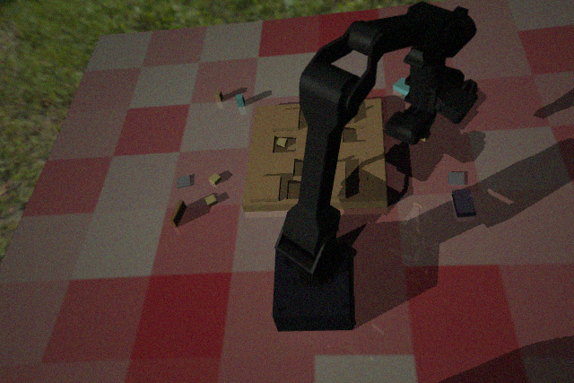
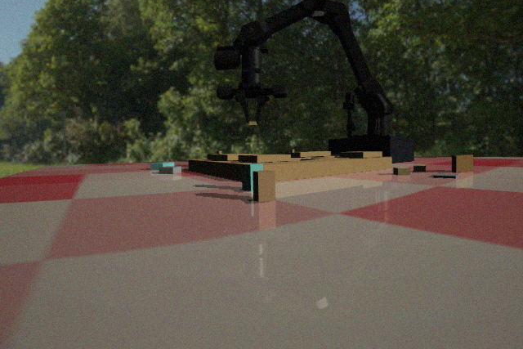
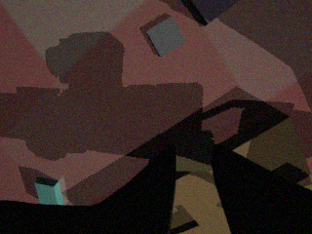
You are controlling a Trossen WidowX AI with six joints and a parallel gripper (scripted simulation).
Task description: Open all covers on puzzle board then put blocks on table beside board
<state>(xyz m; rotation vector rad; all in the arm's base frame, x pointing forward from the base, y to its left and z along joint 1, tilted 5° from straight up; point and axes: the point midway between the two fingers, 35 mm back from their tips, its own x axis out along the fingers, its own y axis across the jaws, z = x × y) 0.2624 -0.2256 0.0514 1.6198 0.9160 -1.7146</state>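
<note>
My gripper tip is 60 mm short of the tan puzzle board, 240 mm to the right of it and 90 mm above it. Also, from my gripper tip: brown slab (80 mm behind, 510 mm to the left, 100 mm below); then teal cube (260 mm ahead, 400 mm to the left, 100 mm below); then purple block (90 mm behind, 70 mm to the right, 100 mm below).
</note>
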